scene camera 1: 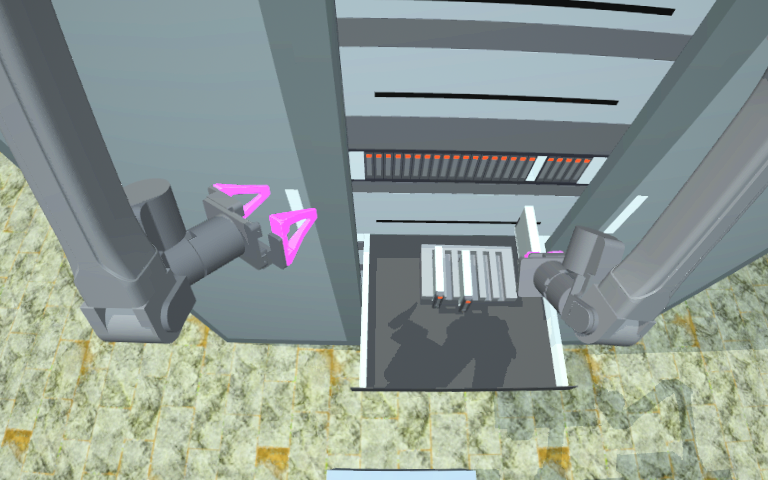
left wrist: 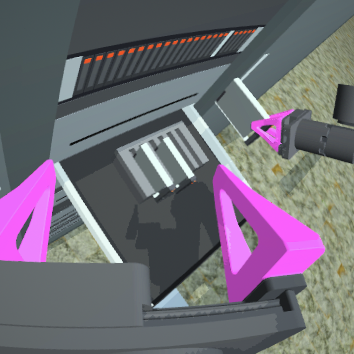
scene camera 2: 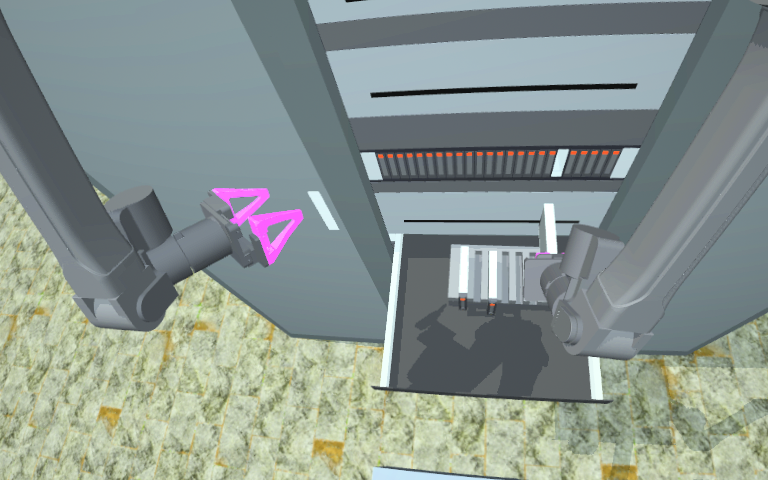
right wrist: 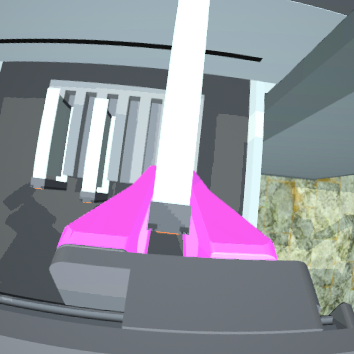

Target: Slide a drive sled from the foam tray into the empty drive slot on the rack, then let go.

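Observation:
A white drive sled stands on edge between the closed fingers of my right gripper, above the right side of the drawer in the scene views. My left gripper is open and empty, left of the drawer. The foam tray holds two sleds. The empty slot shows as a light strip in the rack's orange-tabbed drive row. The right wrist view does not show this row.
The pulled-out drawer has raised side walls and surrounds the tray. Tall cabinet panels flank the rack. A light blue surface shows at the bottom edge of both scene views.

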